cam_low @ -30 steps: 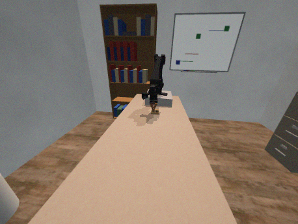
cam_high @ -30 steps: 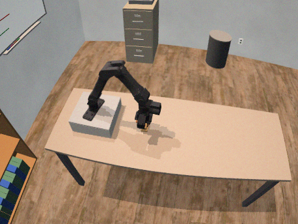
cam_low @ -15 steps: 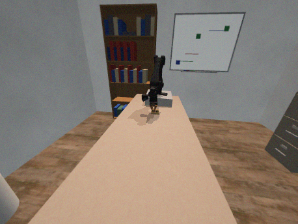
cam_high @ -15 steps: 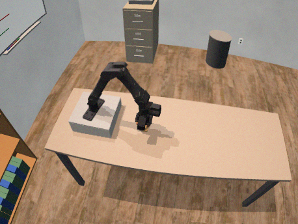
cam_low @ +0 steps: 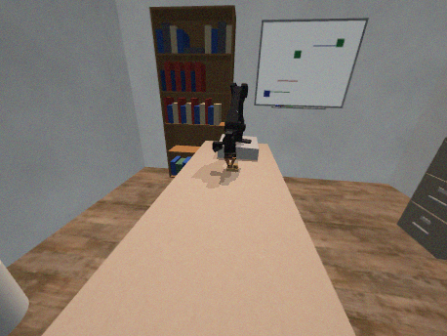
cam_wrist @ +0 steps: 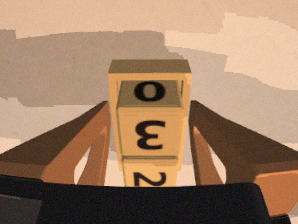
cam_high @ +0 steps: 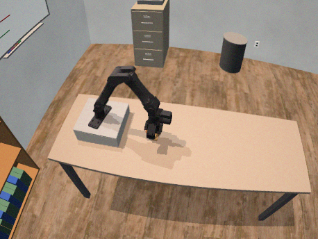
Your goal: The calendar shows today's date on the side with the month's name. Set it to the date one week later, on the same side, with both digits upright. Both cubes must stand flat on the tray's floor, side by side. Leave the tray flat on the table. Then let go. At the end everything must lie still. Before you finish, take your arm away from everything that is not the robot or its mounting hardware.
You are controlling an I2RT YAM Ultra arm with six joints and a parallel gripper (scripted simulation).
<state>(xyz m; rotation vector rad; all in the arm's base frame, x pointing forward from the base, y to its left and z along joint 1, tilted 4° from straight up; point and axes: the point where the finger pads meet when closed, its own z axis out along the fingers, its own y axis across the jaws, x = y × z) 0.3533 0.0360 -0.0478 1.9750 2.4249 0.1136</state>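
My gripper is now right at the wooden digit cube. From my hand the other things lie so: calendar tray: 2 cm to the left, 2 cm below.
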